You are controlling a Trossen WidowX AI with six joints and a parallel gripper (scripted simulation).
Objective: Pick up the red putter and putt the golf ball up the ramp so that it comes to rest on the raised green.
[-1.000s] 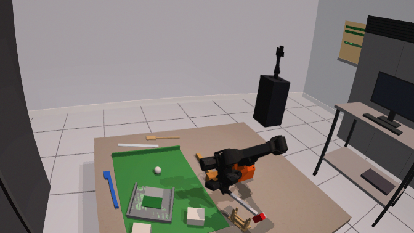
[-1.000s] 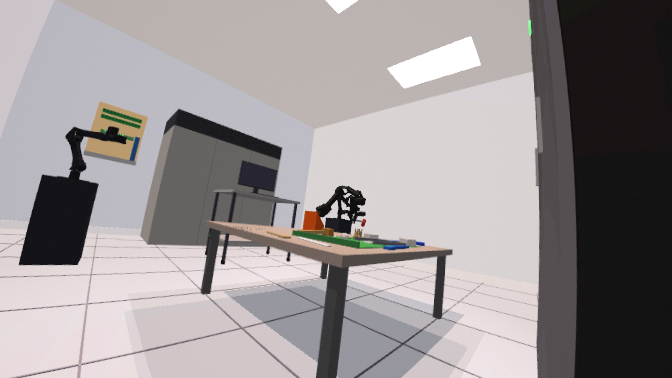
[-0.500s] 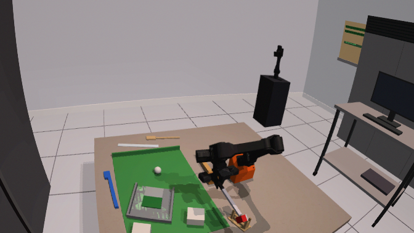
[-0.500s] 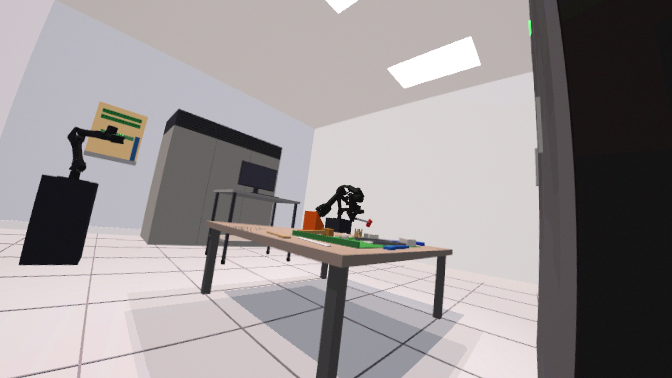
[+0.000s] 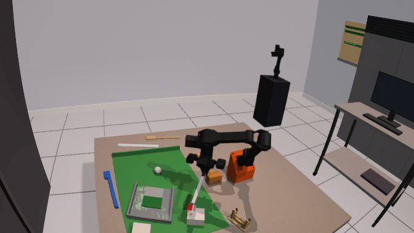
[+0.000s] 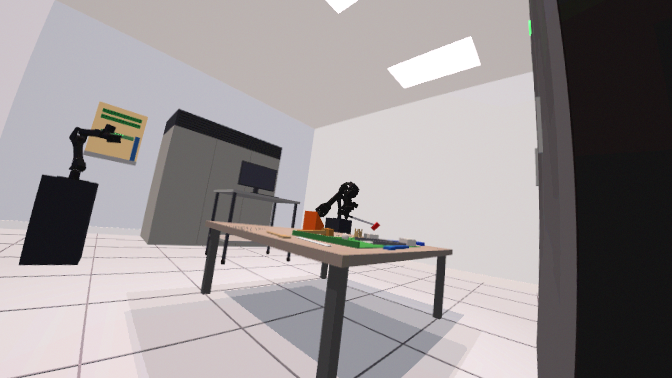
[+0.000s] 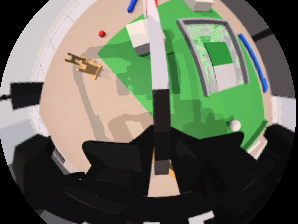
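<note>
Now: gripper tip 70 mm short of the red putter and 100 mm to the right of it. Also, from my gripper tip: wooden stand (80 mm behind, 270 mm to the left, 100 mm below); then white golf ball (200 mm ahead, 220 mm to the right, 110 mm below); then green mat (220 mm ahead, 90 mm to the right, 130 mm below).
</note>
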